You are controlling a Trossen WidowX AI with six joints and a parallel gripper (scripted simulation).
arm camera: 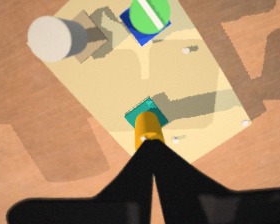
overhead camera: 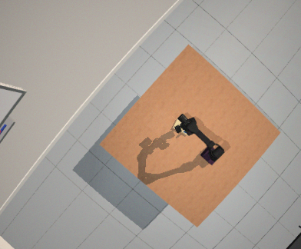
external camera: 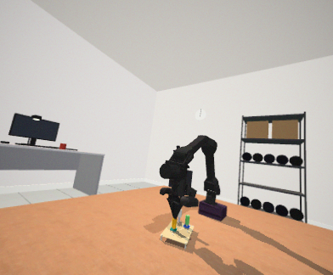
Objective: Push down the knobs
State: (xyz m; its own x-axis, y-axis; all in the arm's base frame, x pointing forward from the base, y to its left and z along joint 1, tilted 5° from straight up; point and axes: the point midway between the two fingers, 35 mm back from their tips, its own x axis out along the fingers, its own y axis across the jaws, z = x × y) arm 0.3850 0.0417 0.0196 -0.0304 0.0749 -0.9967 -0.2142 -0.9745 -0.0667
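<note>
Now: the green knob 7 cm behind my gripper tip, 1 cm to the left of it and 1 cm below it.
</note>
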